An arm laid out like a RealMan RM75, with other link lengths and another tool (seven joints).
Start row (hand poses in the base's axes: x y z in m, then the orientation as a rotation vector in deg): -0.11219, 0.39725, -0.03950, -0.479, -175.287, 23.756
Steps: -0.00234, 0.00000, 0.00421, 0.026, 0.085, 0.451; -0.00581, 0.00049, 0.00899, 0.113, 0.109, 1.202; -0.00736, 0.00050, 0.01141, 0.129, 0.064, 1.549; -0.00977, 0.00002, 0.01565, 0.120, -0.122, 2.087; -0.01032, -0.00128, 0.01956, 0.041, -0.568, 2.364; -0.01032, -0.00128, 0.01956, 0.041, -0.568, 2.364; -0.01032, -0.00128, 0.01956, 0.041, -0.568, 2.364; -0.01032, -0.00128, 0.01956, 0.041, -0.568, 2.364; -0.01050, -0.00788, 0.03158, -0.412, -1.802, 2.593; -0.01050, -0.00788, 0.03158, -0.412, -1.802, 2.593; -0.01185, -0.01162, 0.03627, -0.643, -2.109, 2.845; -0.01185, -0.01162, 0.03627, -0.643, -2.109, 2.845
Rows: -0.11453, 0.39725, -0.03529, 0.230, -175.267, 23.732; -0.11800, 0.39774, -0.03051, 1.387, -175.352, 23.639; -0.11955, 0.39775, -0.02809, 1.911, -175.439, 23.640; -0.12196, 0.39727, -0.02385, 2.699, -175.679, 23.707; -0.12251, 0.39597, -0.01994, 3.035, -176.131, 23.899; -0.12251, 0.39597, -0.01994, 3.035, -176.131, 23.899; -0.12251, 0.39597, -0.01994, 3.035, -176.131, 23.899; -0.12251, 0.39597, -0.01994, 3.035, -176.131, 23.899; -0.12269, 0.38937, -0.00792, 3.133, -177.277, 24.765; -0.12269, 0.38937, -0.00792, 3.133, -177.277, 24.765; -0.12404, 0.38563, -0.00323, 3.455, -177.555, 25.177; -0.12404, 0.38563, -0.00323, 3.455, -177.555, 25.177
